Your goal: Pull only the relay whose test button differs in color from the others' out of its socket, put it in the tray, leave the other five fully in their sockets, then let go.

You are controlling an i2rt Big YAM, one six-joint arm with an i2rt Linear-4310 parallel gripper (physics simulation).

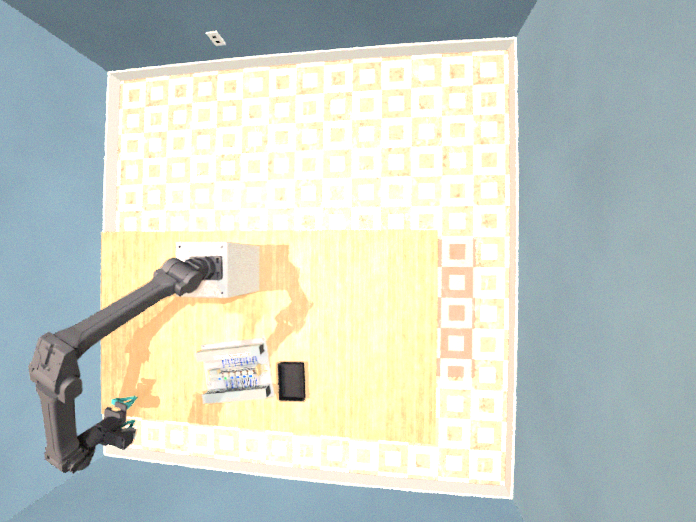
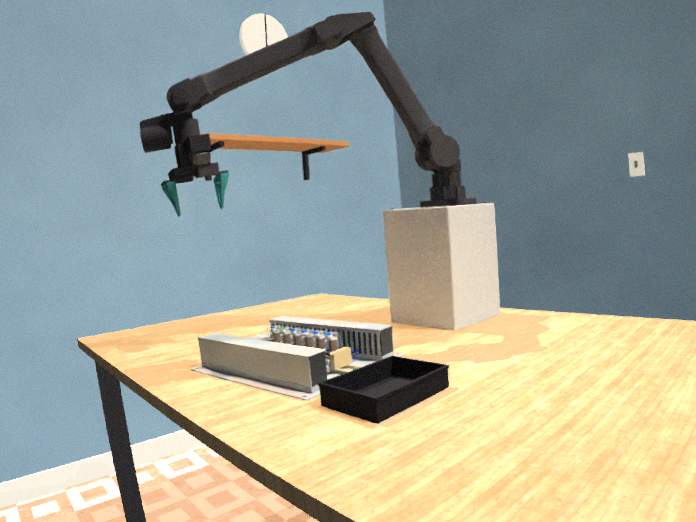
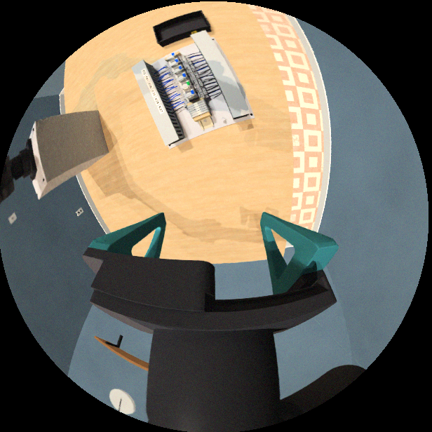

Labels:
same spot on baseplate: [image 1: 265, 378] = [image 2: 329, 378]

